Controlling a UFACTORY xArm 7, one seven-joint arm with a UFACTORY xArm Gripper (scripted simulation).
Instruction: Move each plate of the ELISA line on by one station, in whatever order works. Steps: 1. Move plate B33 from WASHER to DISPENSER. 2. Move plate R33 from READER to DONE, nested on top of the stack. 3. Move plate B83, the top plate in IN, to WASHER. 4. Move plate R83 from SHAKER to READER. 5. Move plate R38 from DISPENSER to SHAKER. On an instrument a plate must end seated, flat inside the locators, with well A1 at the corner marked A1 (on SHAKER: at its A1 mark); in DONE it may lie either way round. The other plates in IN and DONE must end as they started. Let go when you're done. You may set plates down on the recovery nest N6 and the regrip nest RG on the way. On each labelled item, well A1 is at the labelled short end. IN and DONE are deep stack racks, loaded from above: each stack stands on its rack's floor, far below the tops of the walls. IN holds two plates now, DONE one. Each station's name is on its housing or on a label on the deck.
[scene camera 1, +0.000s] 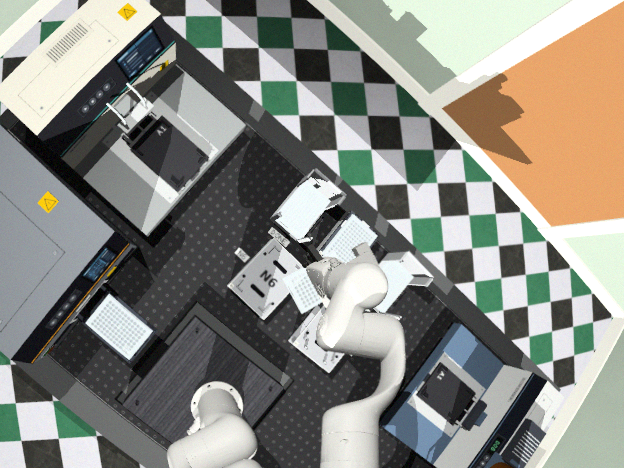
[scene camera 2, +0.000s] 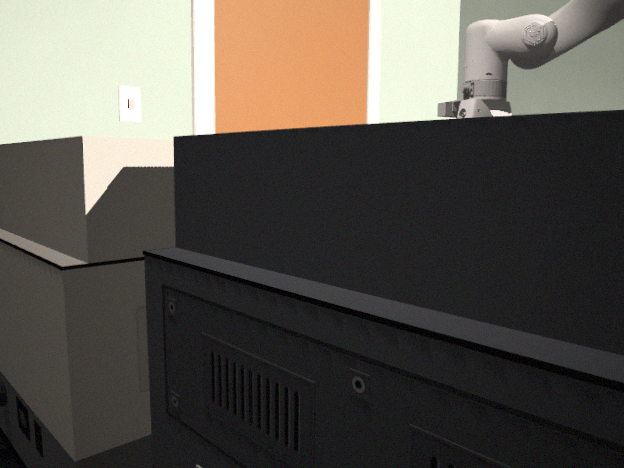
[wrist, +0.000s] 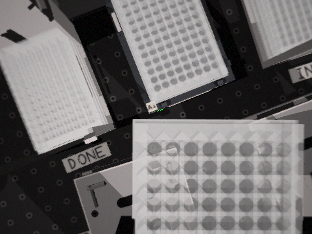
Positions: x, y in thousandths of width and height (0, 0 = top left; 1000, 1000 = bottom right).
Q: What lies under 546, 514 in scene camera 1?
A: A white well plate.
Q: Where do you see a regrip nest RG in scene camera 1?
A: At 504, 751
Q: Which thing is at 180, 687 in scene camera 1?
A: A white well plate.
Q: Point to a white well plate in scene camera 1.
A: At 624, 574
